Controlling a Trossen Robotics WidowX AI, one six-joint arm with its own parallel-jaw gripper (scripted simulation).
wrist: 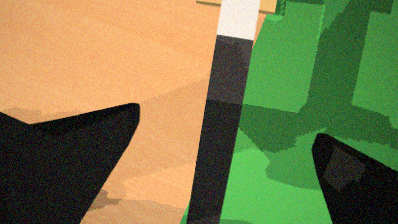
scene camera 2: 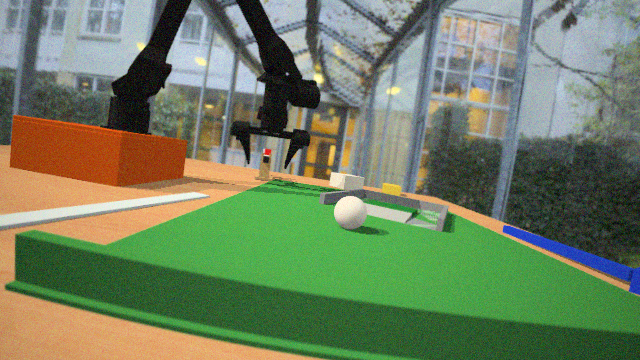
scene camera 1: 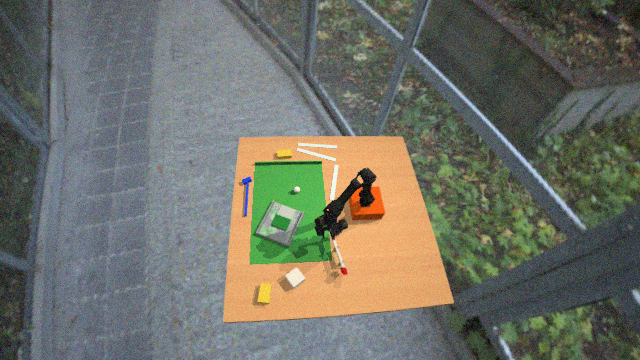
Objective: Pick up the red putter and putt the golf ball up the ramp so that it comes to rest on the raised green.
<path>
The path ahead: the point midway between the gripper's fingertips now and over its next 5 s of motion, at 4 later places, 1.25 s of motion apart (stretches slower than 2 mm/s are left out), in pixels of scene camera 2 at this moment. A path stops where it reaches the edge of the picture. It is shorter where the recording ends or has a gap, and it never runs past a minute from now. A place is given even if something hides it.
My gripper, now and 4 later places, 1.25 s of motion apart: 267, 166; 269, 135; 268, 109; 218, 72; 212, 111
</path>
